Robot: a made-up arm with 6 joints.
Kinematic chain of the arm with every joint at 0, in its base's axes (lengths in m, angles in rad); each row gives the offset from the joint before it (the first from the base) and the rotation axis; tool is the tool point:
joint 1: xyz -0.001 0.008 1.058 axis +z
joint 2: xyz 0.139 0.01 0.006 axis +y
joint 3: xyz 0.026 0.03 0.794 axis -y
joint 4: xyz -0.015 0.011 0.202 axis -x
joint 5: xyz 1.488 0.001 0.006 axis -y
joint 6: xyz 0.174 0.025 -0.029 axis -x
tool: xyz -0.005 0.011 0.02
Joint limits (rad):
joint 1: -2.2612..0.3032
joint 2: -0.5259..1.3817
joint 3: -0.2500..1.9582
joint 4: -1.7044..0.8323
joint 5: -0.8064..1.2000
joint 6: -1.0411..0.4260
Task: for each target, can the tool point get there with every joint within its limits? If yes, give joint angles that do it. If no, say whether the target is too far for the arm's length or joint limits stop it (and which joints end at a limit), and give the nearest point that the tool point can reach.
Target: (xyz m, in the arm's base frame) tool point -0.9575 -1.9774 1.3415
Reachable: yes | joints -2.0249 0.6115 0.1924 -0.4848 0.8001 -0.7863
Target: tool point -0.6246 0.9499 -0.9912
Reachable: no: joint limits stop it (at a limit: joint 1, joint 2, joint 3, joint 5, joint 6) | nearest point 0.8411 0.4122 -0.3942 | short by 1.671 m
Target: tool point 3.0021 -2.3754 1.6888
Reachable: no: too far | nearest point 2.0049 -1.5839 1.4735 | short by 1.291 m
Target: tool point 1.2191 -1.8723 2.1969
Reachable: yes | joints -1.0154 0.7133 0.8878 -0.6717 0.3595 0.0339
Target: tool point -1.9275 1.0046 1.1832
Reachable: no: joint limits stop it (at a limit: joint 2, joint 3, joint 5) | nearest point -1.4945 0.7806 2.4157 | short by 1.325 m
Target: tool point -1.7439 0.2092 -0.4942
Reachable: no: joint limits stop it (at a limit: joint 1, joint 2, joint 3, joint 4, joint 5) | nearest point -0.7516 -0.7235 -0.3632 | short by 1.368 m
